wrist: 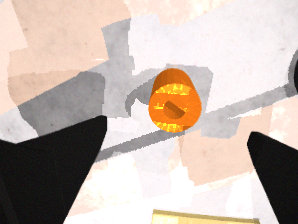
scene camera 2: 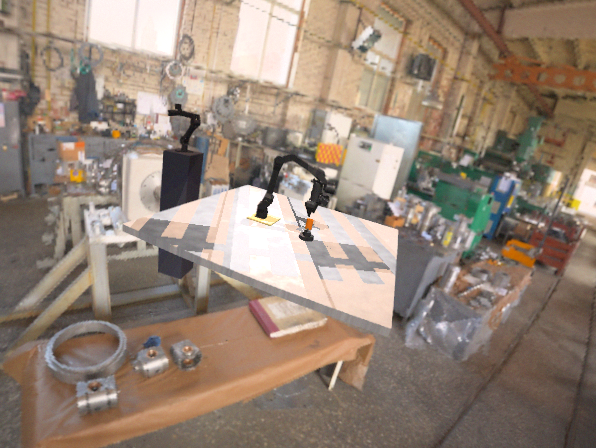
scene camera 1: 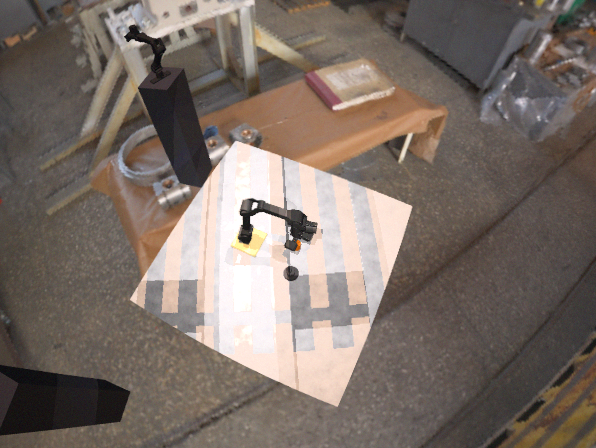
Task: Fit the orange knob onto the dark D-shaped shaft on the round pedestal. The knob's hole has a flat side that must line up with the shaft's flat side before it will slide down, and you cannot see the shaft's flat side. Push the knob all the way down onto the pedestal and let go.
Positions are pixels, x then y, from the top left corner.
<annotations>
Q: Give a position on an orange knob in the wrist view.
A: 174,106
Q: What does my gripper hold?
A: Nothing.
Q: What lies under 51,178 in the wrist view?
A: My gripper.
</annotations>
